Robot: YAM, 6 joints.
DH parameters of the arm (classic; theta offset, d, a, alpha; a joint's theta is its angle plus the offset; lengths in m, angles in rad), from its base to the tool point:
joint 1: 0 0.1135 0.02 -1.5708
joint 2: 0 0 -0.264 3.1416
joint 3: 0.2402 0 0.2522 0
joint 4: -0.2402 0 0.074 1.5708
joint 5: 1.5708 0 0 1.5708
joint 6: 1.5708 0.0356 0 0
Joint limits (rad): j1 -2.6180..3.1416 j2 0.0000..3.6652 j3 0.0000..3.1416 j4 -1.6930..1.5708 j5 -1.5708..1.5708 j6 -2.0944..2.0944
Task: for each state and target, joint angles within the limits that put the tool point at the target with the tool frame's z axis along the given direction. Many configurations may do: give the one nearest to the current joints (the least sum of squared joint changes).
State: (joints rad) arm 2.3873 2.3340 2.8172 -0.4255 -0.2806 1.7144
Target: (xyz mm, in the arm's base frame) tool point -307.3 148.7 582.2 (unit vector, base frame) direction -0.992 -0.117 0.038
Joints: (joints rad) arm 2.6295 1.8943 2.6640 -0.7227 -0.6290 1.7144
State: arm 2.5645 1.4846 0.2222 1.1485 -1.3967 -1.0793
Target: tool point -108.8 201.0 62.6 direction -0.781 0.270 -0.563
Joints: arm 1.9711 1.7627 0.2980 0.6703 -0.6612 -1.0793
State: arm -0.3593 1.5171 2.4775 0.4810 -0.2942 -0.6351
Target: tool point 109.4 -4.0 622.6 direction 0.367 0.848 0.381
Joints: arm -0.3412 1.1587 1.7167 0.8513 -1.1743 -0.6351
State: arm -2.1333 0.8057 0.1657 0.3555 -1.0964 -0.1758
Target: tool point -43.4 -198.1 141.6 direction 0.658 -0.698 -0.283
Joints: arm -1.9389 1.2620 0.2734 0.3895 -1.0451 -0.1758
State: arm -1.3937 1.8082 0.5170 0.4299 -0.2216 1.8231
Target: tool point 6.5 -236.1 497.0 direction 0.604 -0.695 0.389
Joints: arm -1.6417 1.1531 1.2794 0.4127 -0.7102 1.8231
